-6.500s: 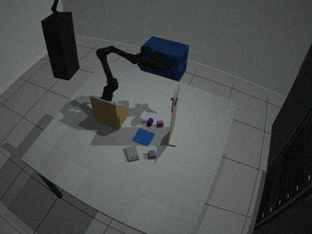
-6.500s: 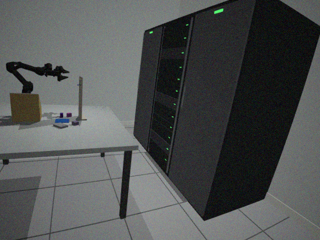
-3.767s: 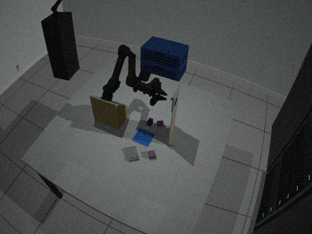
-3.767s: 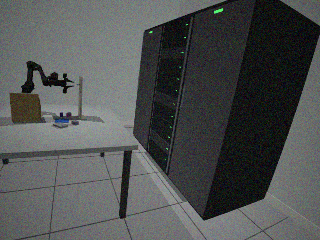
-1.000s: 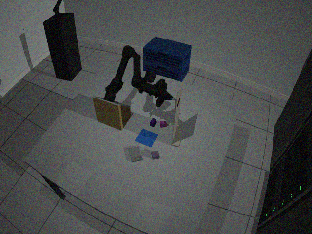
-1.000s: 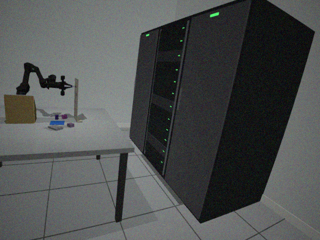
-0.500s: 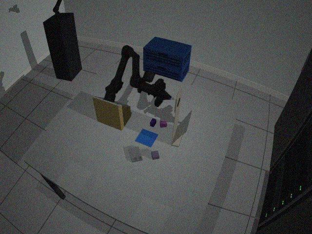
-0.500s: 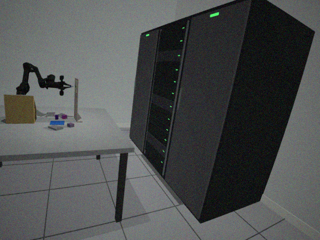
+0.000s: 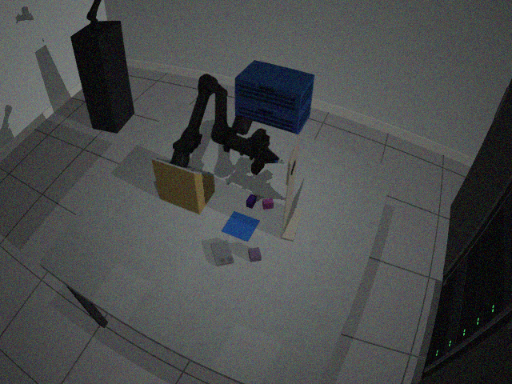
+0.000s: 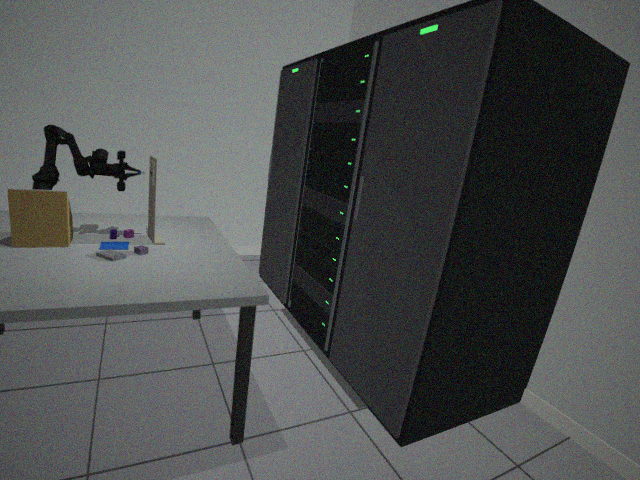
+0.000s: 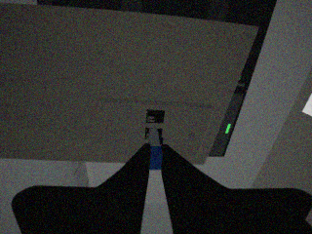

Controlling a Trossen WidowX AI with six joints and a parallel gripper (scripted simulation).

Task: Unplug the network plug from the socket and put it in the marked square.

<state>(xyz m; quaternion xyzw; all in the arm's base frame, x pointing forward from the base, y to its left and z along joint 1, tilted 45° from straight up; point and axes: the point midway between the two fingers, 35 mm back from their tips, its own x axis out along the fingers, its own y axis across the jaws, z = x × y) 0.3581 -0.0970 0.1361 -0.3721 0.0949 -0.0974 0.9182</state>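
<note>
Right now my gripper tip is 120 mm past the blue marked square, 70 mm to the left of it and 340 mm above it. Round my gripper tip: grey network plug (right at my gripper tip); grey flat block (140 mm behind, 230 mm to the right, 340 mm below); beige panel (60 mm ahead, 10 mm to the right, 150 mm below).
</note>
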